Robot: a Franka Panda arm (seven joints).
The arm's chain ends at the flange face. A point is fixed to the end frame.
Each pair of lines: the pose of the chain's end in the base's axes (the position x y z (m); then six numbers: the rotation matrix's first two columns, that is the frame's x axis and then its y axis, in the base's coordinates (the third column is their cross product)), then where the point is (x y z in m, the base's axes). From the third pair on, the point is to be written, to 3 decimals.
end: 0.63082 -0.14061 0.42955 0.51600 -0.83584 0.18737 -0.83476 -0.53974 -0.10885
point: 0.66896 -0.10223 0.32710
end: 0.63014 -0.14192 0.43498 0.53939 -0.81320 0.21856 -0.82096 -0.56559 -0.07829
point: 0.66647 -0.10701 0.33064
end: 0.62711 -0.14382 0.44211 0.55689 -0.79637 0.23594 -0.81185 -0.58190 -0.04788
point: 0.661 -0.112 0.336
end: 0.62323 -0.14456 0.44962 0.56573 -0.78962 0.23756 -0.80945 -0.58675 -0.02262
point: 0.655 -0.114 0.343
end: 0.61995 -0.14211 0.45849 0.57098 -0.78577 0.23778 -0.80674 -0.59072 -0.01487
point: 0.651 -0.112 0.351
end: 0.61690 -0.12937 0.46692 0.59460 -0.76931 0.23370 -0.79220 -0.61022 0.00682
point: 0.645 -0.099 0.359
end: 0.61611 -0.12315 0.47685 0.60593 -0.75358 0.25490 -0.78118 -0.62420 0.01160
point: 0.645 -0.095 0.368
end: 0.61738 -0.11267 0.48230 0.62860 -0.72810 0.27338 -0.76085 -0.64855 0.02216
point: 0.646 -0.086 0.373
